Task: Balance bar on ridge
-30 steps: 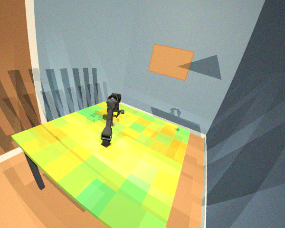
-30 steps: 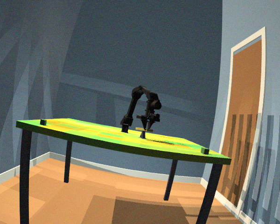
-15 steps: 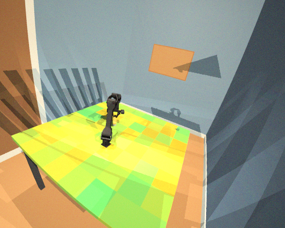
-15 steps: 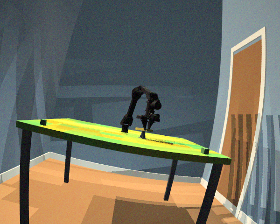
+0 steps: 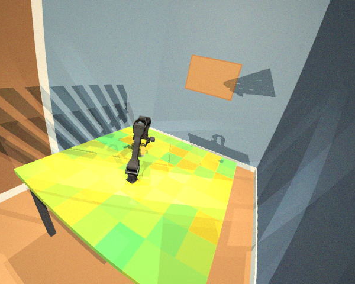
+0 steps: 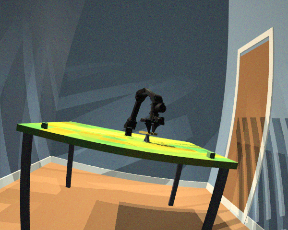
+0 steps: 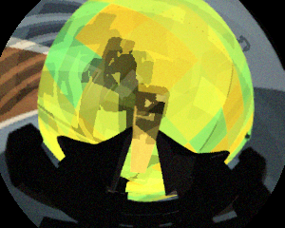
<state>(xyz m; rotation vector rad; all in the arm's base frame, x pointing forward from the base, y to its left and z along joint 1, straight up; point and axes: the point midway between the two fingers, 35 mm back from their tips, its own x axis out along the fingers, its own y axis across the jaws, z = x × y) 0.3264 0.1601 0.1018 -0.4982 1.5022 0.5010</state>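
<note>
My gripper tip is 2 cm to the left of the bar and 2 cm past it.
</note>
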